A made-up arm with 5 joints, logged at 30 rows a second.
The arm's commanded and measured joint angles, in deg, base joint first. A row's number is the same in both.
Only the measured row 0 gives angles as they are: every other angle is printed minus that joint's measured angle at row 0.
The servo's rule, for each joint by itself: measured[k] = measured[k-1] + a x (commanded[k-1-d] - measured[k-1]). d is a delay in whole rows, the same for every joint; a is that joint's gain. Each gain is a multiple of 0.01, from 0.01 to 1. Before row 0 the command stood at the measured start. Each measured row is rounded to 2 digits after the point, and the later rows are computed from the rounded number. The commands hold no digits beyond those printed.
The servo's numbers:
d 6
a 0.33 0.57 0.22 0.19 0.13
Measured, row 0: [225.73, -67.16, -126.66, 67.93, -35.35]
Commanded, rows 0 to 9: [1.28, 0.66, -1.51, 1.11, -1.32]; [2.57, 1.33, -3.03, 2.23, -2.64]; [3.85, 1.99, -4.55, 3.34, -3.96]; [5.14, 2.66, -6.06, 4.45, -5.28]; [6.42, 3.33, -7.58, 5.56, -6.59]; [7.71, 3.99, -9.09, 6.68, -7.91]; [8.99, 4.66, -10.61, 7.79, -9.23]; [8.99, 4.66, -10.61, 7.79, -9.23]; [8.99, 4.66, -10.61, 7.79, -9.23]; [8.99, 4.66, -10.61, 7.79, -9.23]
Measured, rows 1 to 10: [0.00, 0.00, 0.00, 0.00, 0.00]; [0.00, 0.00, 0.00, 0.00, 0.00]; [0.00, 0.00, 0.00, 0.00, 0.00]; [0.00, 0.00, 0.00, 0.00, 0.00]; [0.00, 0.00, 0.00, 0.00, 0.00]; [0.00, 0.00, 0.00, 0.00, 0.00]; [0.42, 0.38, -0.33, 0.21, -0.17]; [1.13, 0.92, -0.92, 0.59, -0.49]; [2.03, 1.53, -1.72, 1.11, -0.94]; [3.06, 2.17, -2.67, 1.74, -1.50]
